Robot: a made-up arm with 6 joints.
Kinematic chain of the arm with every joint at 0, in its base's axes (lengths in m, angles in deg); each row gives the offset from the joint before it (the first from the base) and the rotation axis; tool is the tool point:
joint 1: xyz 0 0 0.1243 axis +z
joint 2: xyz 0 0.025 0 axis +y
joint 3: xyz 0 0 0.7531 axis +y
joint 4: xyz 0 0 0.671 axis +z
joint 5: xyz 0 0 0 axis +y
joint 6: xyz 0 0 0.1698 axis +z
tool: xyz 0 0 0
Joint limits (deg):
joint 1: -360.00..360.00
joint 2: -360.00..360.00
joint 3: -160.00..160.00
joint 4: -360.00..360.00
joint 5: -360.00..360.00
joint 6: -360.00..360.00
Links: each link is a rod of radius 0.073 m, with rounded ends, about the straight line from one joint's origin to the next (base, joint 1, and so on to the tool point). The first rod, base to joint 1, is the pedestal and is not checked.
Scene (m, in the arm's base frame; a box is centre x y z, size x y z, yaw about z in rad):
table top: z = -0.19
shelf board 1: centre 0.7 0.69 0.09 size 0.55 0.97 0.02 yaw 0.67
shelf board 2: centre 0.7 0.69 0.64 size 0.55 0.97 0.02 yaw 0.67
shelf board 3: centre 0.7 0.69 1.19 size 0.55 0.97 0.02 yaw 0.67
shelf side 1: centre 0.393 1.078 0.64 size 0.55 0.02 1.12 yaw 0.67
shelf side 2: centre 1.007 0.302 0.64 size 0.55 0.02 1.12 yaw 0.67
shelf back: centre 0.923 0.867 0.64 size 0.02 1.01 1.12 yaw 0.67
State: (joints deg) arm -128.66 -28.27 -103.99 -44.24 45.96 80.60
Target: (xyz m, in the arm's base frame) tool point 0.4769 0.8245 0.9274
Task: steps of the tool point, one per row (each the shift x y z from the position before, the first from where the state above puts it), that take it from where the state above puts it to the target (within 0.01 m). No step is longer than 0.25 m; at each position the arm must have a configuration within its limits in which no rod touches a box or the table.
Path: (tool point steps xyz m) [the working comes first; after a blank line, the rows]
Joints at the target: -123.56 -12.39 -79.41 -42.06 47.09 80.60
Straight joint move there: touches shelf board 2.

1: -0.1204 -0.0760 0.0141
2: -0.1157 -0.0916 0.0002
3: -0.1081 -0.1050 -0.0142
4: 0.0011 0.0624 0.1849
5: -0.0294 0.0098 0.2081
6: -0.0544 -0.0517 0.2125
7: 0.1488 0.1418 0.0217
8: 0.1777 0.1168 -0.0216

